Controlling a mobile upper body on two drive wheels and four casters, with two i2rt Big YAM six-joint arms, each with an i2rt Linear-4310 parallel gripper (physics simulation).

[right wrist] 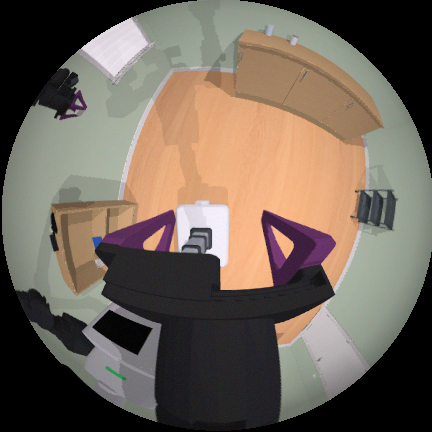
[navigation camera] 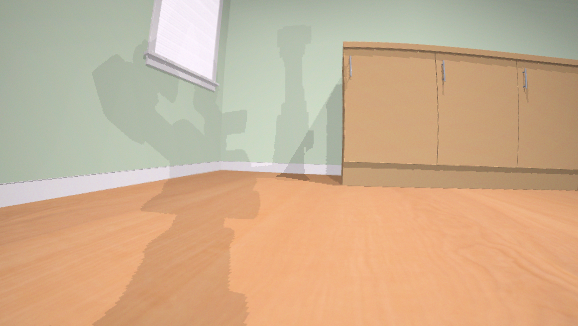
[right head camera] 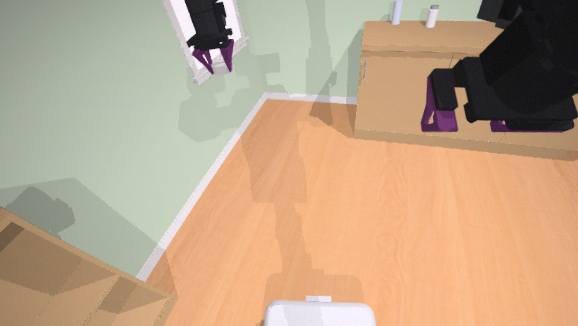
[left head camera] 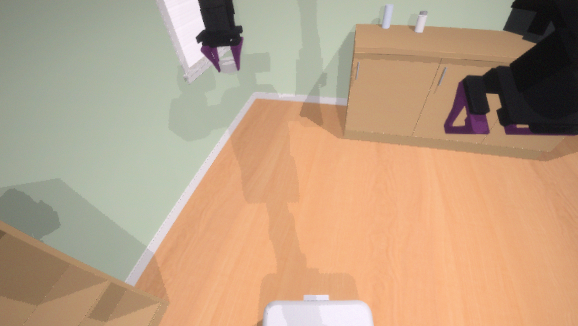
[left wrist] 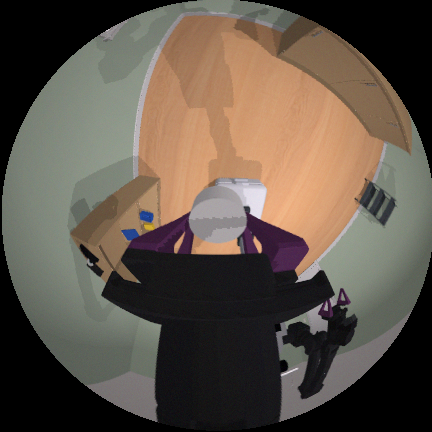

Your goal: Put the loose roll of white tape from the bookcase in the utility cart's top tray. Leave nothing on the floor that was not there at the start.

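Places are measured from the left arm's base along level axes (x down, y ahead, z right), in metres.
Where they show: left gripper, fingertip midpoint: (right wrist: pixel 82 111) (right head camera: pixel 222 72) (left head camera: pixel 229 70) (left wrist: pixel 217 215); right gripper, fingertip midpoint: (right wrist: pixel 217 214) (right head camera: pixel 457 127) (left head camera: pixel 475 129) (left wrist: pixel 334 291); right arm's base, origin of the base link: (left wrist: pixel 301 335).
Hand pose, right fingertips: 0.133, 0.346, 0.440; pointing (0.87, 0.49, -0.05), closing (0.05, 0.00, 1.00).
Note:
Each offset is from my right fingertips to the top centre of the thing, as dx, dy, dz. "*": to the spot under its first point.
My left gripper (left head camera: pixel 228 69) (right head camera: pixel 222 71) (left wrist: pixel 217 215) (right wrist: pixel 81 111) is shut on the white roll of tape @[+0.011, +0.335, -0.443] (left head camera: pixel 228 63) (right head camera: pixel 221 65) (left wrist: pixel 218 210), holding it high up by the green wall. My right gripper (left head camera: pixel 497 129) (right head camera: pixel 474 127) (left wrist: pixel 334 291) (right wrist: pixel 217 214) is open, with no object between its fingers. The bookcase (left head camera: pixel 77 264) (right head camera: pixel 75 244) (left wrist: pixel 115 200) (right wrist: pixel 95 204) stands at the lower left. A dark three-tiered stand (left wrist: pixel 381 201) (right wrist: pixel 364 207), which looks like the utility cart, is at the right edge of both wrist views; its tray contents are too small to tell.
A long wooden cabinet @[* +0.734, +1.325, +0.467] (left head camera: pixel 392 95) (right head camera: pixel 405 95) (right wrist: pixel 270 75) (navigation camera: pixel 390 105) stands against the far wall, with two small bottles on top. A white window (right wrist: pixel 117 50) (navigation camera: pixel 187 40) is at the upper left. A white door (right wrist: pixel 335 350) shows at the lower right. My white base (left head camera: pixel 317 315) is at the bottom.

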